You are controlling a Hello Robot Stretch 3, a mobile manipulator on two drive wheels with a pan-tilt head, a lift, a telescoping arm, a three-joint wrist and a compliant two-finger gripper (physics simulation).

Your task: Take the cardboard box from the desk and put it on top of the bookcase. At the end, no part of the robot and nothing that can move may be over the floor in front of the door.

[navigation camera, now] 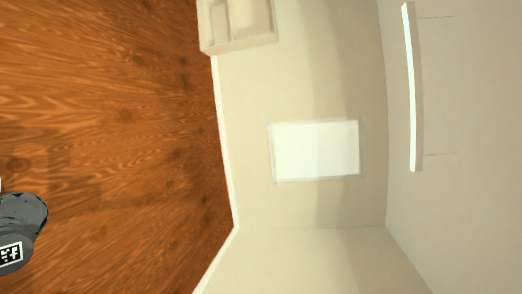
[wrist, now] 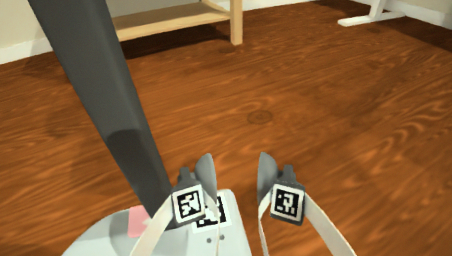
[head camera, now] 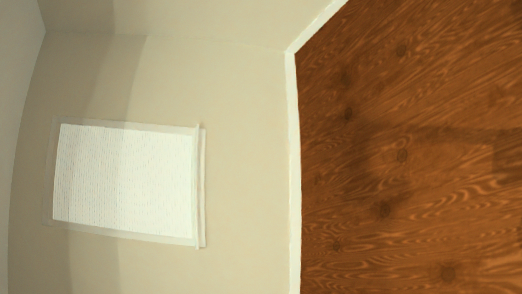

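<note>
The cardboard box, the desk top and the door do not show in these views. A white foot of what looks like the desk stands at the upper right of the wrist view. A cream unit with open compartments, seemingly the bookcase, is partly visible against the wall at the top of the navigation view, which is turned sideways. My gripper is open, with nothing between its fingertips, above the edge of my own light base in the wrist view.
A light wooden piece of furniture with a low shelf stands by the wall. My dark grey mast crosses the left of the wrist view. A grey robot part with a marker shows at lower left. Windows are in the walls.
</note>
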